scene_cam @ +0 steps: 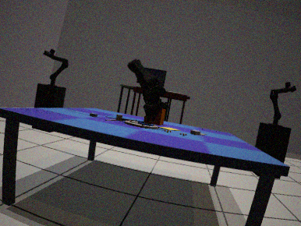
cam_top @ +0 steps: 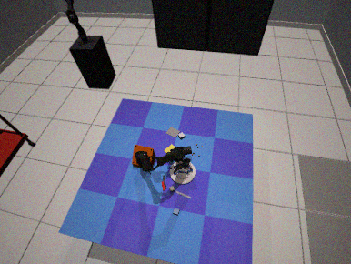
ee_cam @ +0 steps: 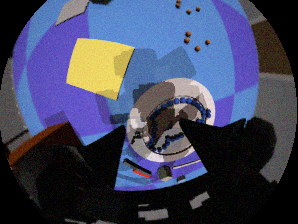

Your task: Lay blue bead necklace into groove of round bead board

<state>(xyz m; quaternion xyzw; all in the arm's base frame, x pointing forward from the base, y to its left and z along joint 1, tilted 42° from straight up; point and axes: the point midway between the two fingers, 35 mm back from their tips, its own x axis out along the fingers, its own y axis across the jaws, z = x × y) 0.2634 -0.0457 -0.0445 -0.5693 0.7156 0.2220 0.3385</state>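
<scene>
Now: the round white bead board 4 cm ahead of my gripper tip, 5 cm to the right of it and 2 cm below it. From my gripper tip the other things lie so: red-handled tool 8 cm behind, 16 cm to the right, 2 cm below; then yellow card 6 cm behind, 12 cm to the left, 3 cm below; then thin pale stick 7 cm ahead, 23 cm to the right, 3 cm below.
</scene>
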